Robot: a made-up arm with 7 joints.
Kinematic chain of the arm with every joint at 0, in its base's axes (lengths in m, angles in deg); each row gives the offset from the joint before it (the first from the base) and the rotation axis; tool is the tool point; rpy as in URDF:
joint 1: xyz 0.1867 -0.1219 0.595 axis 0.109 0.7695 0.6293
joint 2: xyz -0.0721 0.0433 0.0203 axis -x
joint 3: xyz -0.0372 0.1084 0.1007 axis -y
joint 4: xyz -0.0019 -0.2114 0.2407 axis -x
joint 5: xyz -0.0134 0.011 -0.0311 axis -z
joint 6: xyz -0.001 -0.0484 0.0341 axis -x
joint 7: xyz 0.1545 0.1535 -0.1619 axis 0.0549 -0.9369 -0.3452
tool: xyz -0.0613 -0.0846 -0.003 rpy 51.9 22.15 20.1
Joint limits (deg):
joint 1: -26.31..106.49
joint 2: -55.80..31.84
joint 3: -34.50..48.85
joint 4: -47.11..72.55
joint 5: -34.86..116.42
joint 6: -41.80..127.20
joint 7: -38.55..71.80
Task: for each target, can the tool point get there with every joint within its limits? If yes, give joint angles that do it. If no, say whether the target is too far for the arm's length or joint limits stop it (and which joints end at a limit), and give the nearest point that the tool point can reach.
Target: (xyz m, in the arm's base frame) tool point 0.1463 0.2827 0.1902
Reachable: no: joint limits stop it (at a limit: joint 1, joint 3, joint 4, joint 5, joint 6, joint 7) | nearest point 0.3562 0.0880 0.2393 | short by 0.291 m
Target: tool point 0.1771 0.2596 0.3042
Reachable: no: joint limits stop it (at a limit: joint 1, joint 3, joint 4, joint 5, joint 6, joint 7) | nearest point 0.4019 0.2025 0.3458 | short by 0.236 m
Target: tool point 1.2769 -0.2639 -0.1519
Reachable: no: too far | nearest point 0.7381 -0.2216 0.2873 | short by 0.696 m
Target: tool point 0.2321 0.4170 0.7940
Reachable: no: joint limits stop it (at a limit: joint 1, joint 2, joint 4, joint 5, joint 7) | nearest point 0.1627 0.2733 0.8329 | short by 0.164 m
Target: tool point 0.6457 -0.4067 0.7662
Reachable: yes | joints 93.46 -25.85 -11.43 34.00 90.26 108.93 45.15
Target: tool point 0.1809 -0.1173 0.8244
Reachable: yes | joints 27.93 16.20 32.96 -24.68 60.13 -3.04 25.48
